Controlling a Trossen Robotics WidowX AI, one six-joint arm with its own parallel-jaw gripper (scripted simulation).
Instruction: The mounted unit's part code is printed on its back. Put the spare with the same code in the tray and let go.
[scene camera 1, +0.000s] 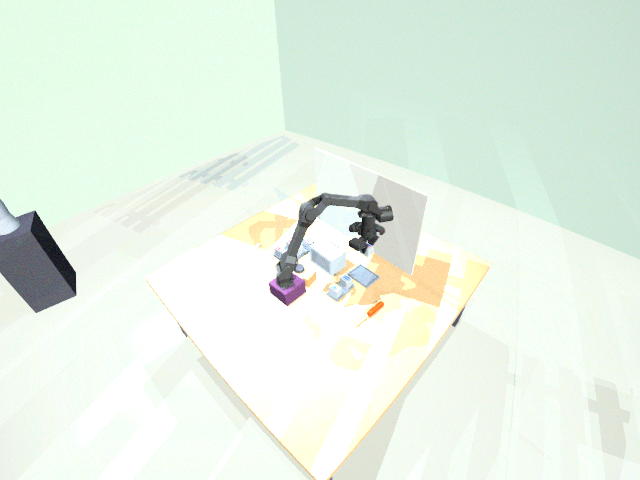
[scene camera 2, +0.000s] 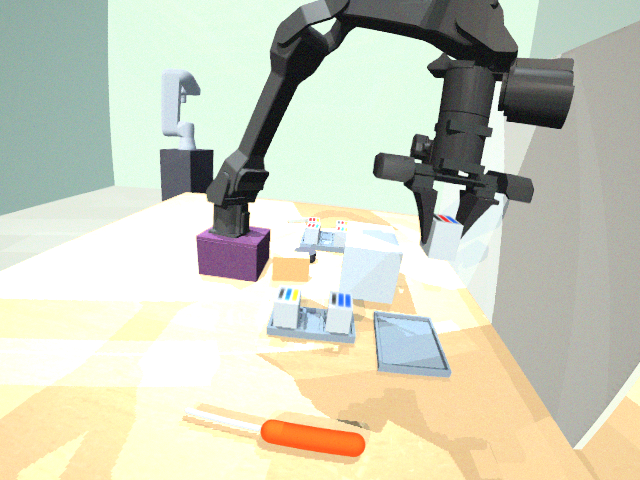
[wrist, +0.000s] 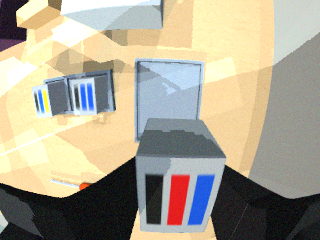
Labels:
same spot on tall panel: (wrist: 279, 165) = (scene camera 1: 397, 255)

